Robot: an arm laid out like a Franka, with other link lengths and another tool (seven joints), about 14 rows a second.
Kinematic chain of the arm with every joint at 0, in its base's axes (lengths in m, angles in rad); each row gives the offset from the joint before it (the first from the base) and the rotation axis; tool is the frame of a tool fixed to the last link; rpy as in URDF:
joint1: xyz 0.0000 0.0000 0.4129 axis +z
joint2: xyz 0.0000 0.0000 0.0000 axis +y
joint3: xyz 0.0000 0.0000 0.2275 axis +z
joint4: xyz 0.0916 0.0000 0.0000 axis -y
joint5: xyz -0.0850 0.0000 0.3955 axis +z
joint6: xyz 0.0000 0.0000 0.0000 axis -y
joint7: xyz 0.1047 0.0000 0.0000 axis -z
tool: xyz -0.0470 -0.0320 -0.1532 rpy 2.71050 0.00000 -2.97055
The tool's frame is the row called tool.
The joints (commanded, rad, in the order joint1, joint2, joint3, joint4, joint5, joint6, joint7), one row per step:
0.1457 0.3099 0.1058 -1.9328 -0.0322 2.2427 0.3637
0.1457 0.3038 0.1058 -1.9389 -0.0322 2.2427 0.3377
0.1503 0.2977 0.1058 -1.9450 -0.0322 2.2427 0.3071
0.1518 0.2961 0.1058 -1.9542 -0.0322 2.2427 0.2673
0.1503 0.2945 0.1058 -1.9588 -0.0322 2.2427 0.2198
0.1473 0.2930 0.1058 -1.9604 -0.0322 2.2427 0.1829
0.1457 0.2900 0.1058 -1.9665 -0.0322 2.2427 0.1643
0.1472 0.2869 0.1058 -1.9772 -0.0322 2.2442 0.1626
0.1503 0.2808 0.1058 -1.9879 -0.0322 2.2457 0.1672
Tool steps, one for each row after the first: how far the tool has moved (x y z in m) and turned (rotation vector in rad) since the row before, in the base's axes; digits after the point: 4 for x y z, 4 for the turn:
-0.0004 -0.0016 0.0009 -0.0006 -0.0003 0.0262
-0.0008 0.0008 0.0009 -0.0006 -0.0003 0.0354
-0.0017 -0.0017 -0.0029 -0.0019 0.0071 0.0416
0.0005 -0.0033 -0.0010 -0.0005 0.0027 0.0461
0.0013 -0.0034 0.0002 0.0002 0.0000 0.0339
-0.0007 -0.0021 -0.0008 -0.0008 0.0029 0.0172
-0.0030 0.0001 -0.0026 -0.0017 0.0059 0.0035
-0.0030 0.0013 -0.0009 -0.0014 0.0029 -0.0012

